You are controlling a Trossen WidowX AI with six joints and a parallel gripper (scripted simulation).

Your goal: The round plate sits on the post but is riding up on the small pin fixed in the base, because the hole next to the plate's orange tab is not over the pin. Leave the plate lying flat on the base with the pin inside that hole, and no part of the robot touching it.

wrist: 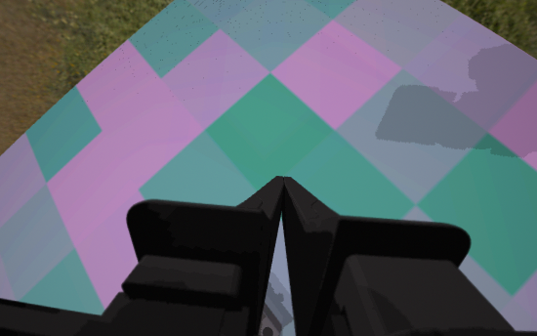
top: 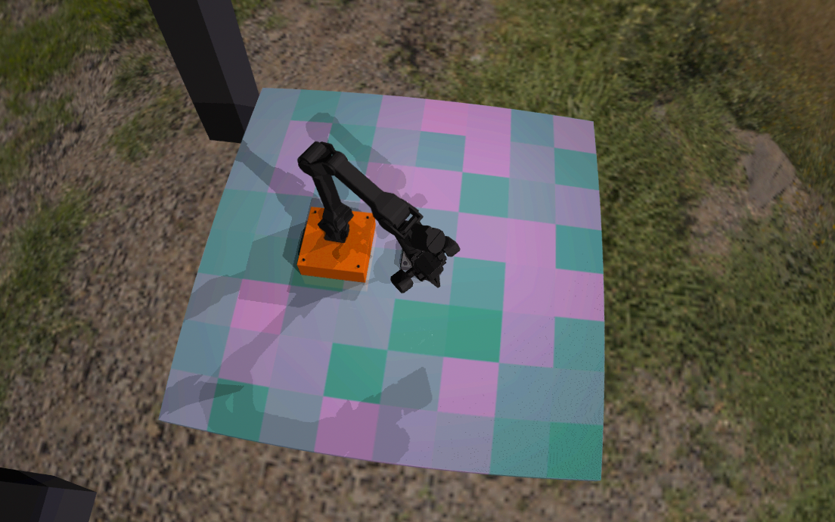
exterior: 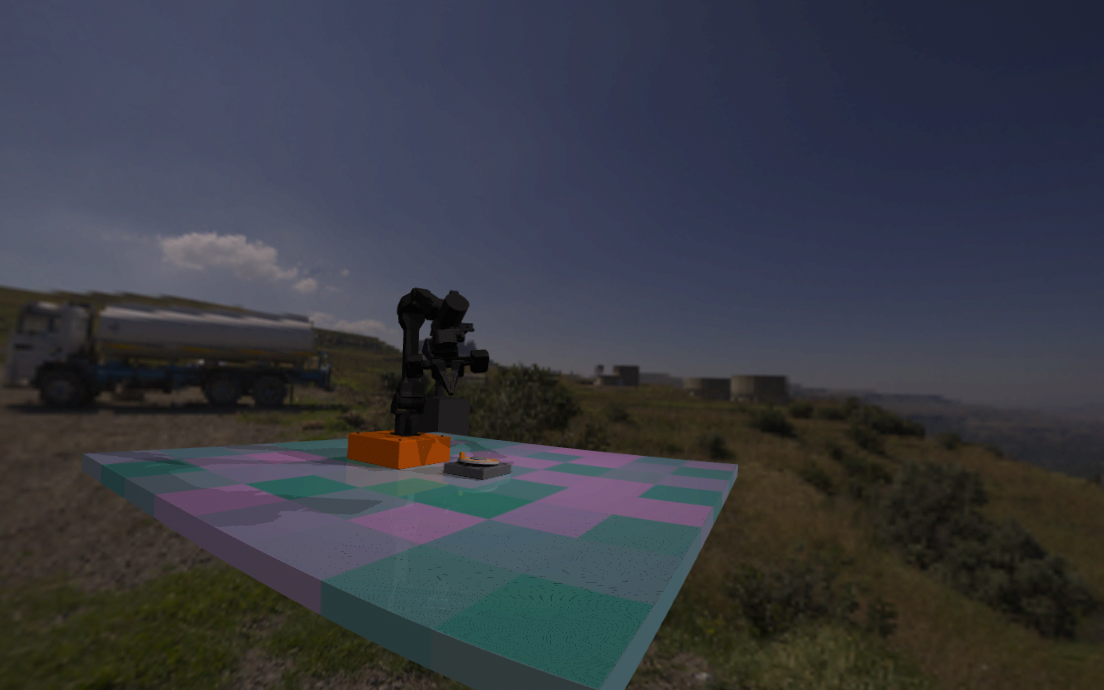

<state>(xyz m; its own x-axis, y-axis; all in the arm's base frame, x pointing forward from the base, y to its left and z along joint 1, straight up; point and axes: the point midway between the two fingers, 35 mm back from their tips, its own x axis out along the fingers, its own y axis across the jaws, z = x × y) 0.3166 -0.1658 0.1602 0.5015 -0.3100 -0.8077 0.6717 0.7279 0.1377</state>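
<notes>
My gripper tip is now 170 mm to the right of the round plate, 160 mm above it and 80 mm past it. The rest, counted from my gripper tip: square grey base: 190 mm to the left, 180 mm below, 70 mm behind.
</notes>
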